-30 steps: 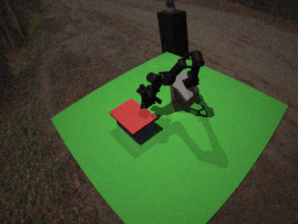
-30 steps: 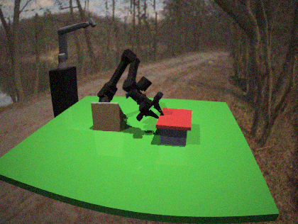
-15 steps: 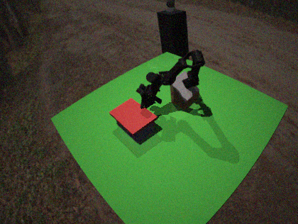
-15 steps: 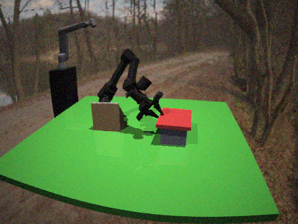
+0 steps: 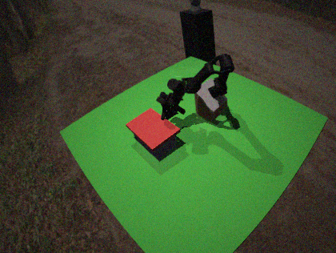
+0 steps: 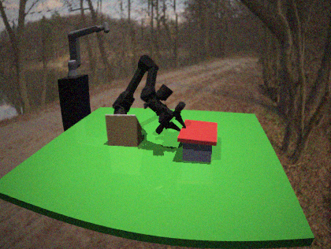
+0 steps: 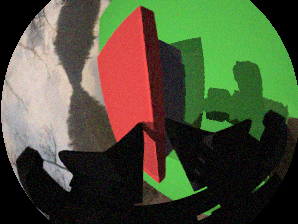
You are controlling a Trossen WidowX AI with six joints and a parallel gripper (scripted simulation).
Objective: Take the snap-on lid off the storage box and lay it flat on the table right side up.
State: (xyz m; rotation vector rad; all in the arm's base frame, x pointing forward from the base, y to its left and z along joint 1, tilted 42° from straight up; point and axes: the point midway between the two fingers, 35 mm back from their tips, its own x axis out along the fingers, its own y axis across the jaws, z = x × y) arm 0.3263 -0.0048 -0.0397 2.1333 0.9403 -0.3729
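Right now my gripper tip is 8 cm short of the red lid. Round my gripper tip: dark storage box (8 cm ahead, 5 cm below).
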